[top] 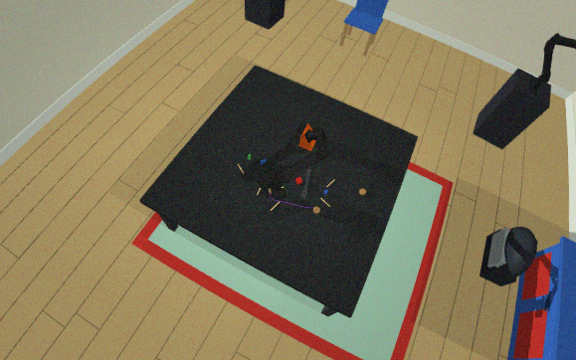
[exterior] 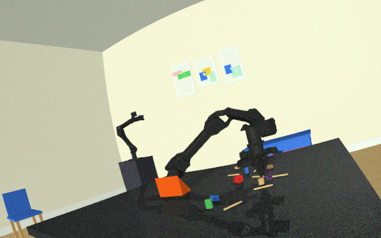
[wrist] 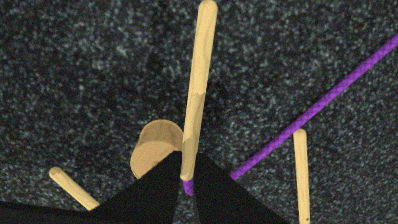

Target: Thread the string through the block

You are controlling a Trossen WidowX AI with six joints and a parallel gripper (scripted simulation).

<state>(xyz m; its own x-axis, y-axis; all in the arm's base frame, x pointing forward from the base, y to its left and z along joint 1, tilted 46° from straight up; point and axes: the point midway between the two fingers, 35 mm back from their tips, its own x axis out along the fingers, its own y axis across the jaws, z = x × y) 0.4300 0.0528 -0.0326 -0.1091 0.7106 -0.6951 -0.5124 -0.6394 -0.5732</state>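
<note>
Now: gripper tip 1 cm to the left of the tan wooden block and 2 cm above it. The rest, counted from my gripper tip: green cylinder 12 cm behind, 24 cm to the right, 1 cm below; then red block 15 cm behind, 9 cm to the left, 1 cm below.
</note>
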